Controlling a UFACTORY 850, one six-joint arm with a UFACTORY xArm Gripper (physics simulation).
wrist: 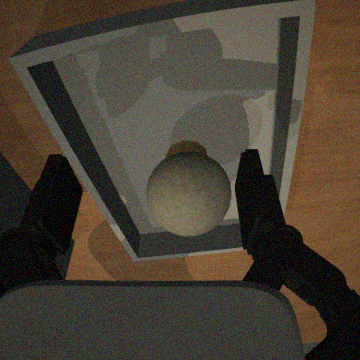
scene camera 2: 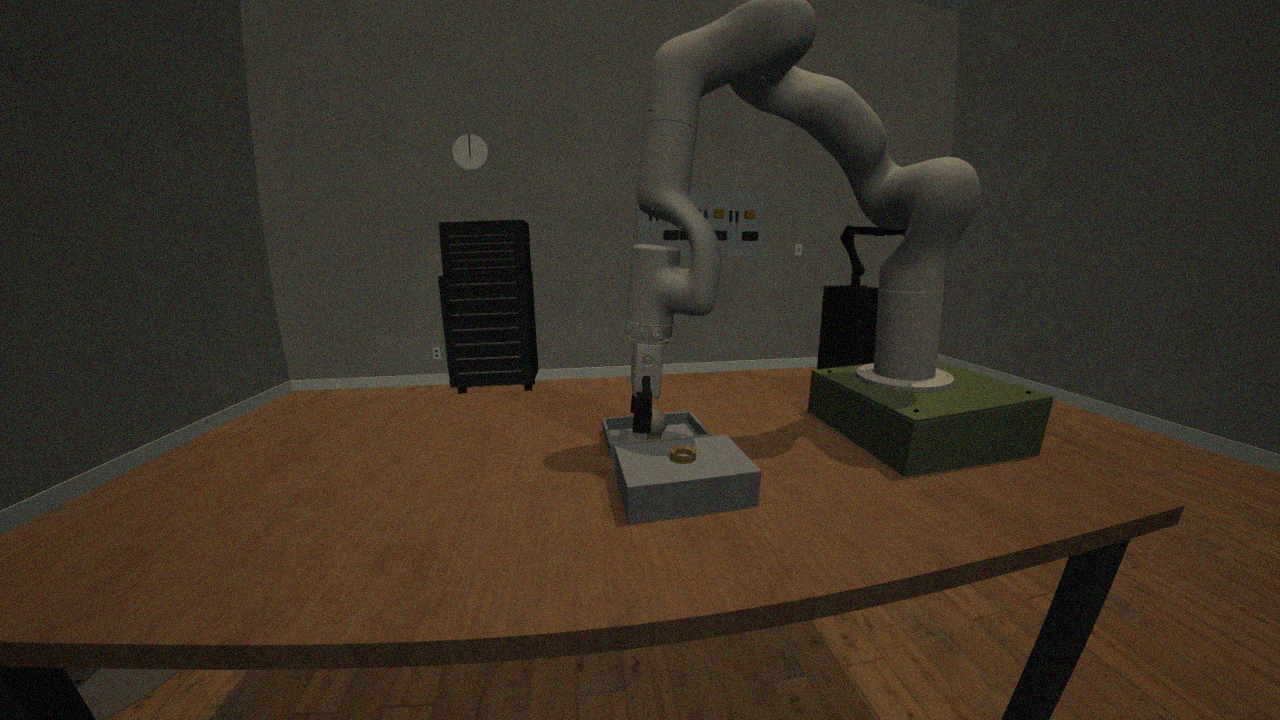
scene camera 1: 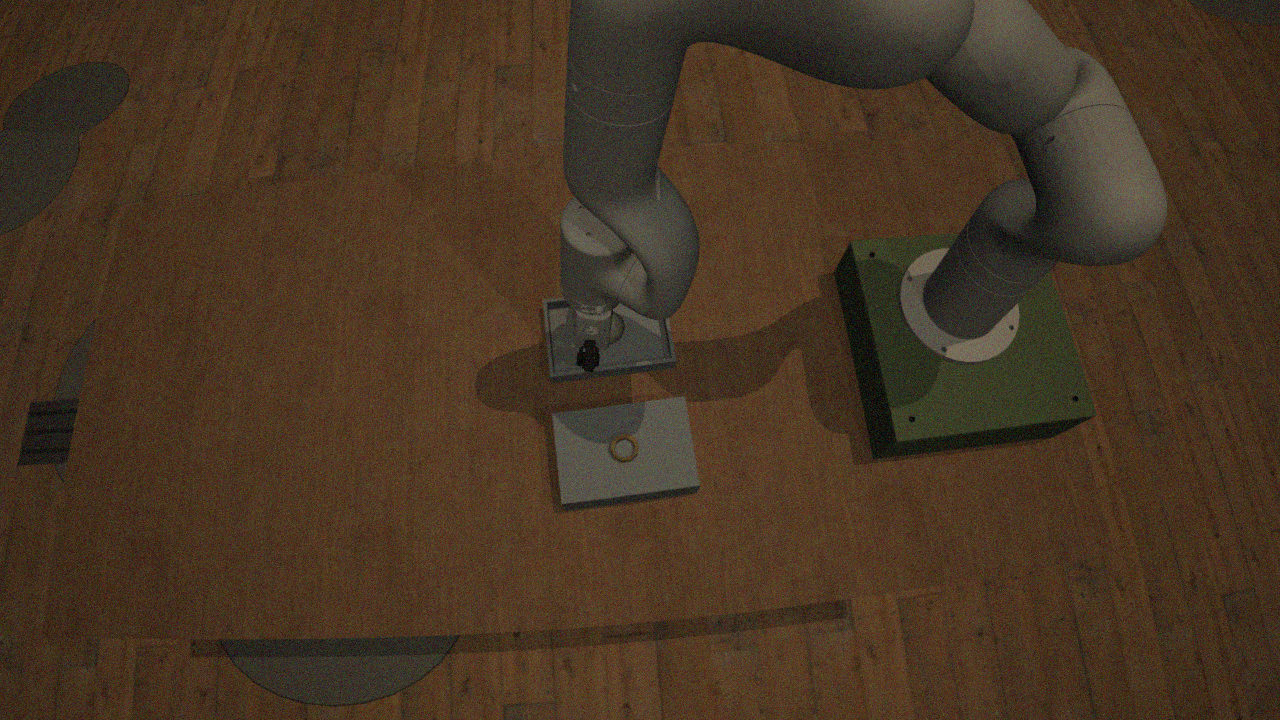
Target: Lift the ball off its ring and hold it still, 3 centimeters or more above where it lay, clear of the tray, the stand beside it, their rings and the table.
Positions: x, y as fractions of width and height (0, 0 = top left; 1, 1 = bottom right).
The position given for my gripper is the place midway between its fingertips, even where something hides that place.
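My gripper (scene camera 2: 0.50, 0.59) (wrist: 0.43, 0.47). Grey tray (wrist: 0.33, 0.26). Grey stand (scene camera 1: 0.50, 0.63).
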